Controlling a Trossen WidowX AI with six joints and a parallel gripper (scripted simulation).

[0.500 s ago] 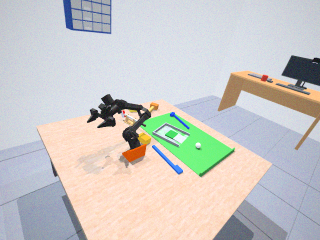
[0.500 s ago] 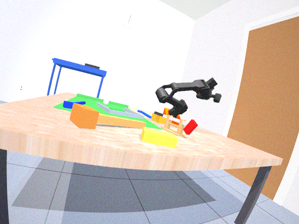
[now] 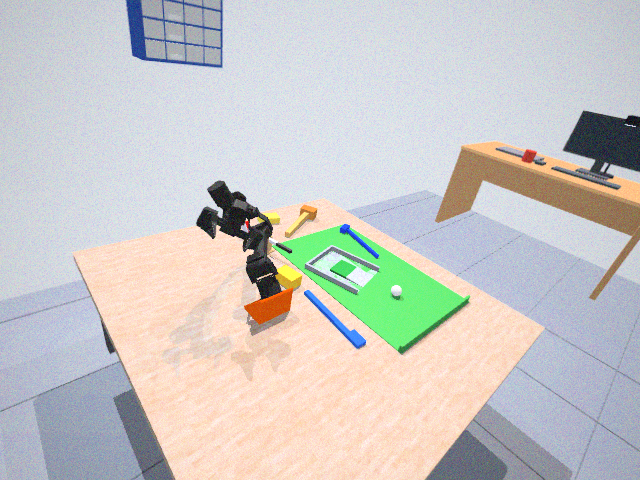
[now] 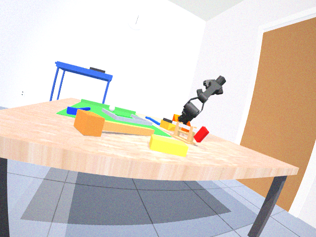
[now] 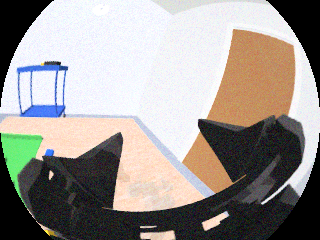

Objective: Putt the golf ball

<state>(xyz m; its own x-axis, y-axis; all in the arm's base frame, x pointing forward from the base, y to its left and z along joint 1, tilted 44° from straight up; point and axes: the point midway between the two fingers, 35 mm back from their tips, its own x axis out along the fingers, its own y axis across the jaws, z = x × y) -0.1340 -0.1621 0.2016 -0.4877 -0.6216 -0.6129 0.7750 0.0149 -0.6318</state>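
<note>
Now: gripper tip 340 mm short of the wooden rack, 370 mm to the right of it and 280 mm above it. Round my gripper tip: yellow block (300 mm ahead, 100 mm to the left, 290 mm below); green mat (640 mm ahead, 10 mm to the right, 310 mm below); white golf ball (640 mm ahead, 180 mm to the right, 290 mm below).
</note>
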